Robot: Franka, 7 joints.
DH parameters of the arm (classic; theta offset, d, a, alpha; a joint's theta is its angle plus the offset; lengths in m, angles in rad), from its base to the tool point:
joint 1: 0 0.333 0 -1.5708
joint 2: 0 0 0 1.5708
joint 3: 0 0.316 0.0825 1.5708
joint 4: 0 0 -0.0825 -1.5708
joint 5: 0 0.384 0 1.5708
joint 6: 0 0 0.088 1.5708
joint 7: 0 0.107 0 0
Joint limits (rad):
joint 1: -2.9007..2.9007
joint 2: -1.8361..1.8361
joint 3: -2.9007..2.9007
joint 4: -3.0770..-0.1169
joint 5: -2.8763..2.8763
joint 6: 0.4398..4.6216
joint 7: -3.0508..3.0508
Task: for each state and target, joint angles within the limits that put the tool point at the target. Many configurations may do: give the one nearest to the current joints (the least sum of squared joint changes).
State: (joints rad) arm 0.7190 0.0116 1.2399 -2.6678 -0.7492 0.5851 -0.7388
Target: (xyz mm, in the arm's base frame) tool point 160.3 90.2 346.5
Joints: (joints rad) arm 0.2850 -0.1567 0.8000 -2.9201 -0.8651 0.5470 -0.7388
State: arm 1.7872 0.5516 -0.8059 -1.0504 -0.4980 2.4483 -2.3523
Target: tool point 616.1 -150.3 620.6
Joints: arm 0.9848 0.3529 -1.3789 -1.6303 -0.5060 2.2611 -2.3523
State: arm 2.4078 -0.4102 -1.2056 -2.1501 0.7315 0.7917 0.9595
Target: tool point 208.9 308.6 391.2
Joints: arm 2.2774 -0.2667 -1.4887 -2.2884 0.6317 1.0164 0.9595
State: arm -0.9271 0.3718 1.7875 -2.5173 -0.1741 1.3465 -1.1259
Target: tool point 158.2 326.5 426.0
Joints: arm -0.8845 0.5854 2.0926 -2.2982 -0.0733 1.2404 -1.1259
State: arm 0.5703 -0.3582 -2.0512 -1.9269 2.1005 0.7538 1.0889
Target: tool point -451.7 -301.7 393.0
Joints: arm -0.0652 -0.5194 -2.6203 -2.1106 2.1195 0.6519 1.0889
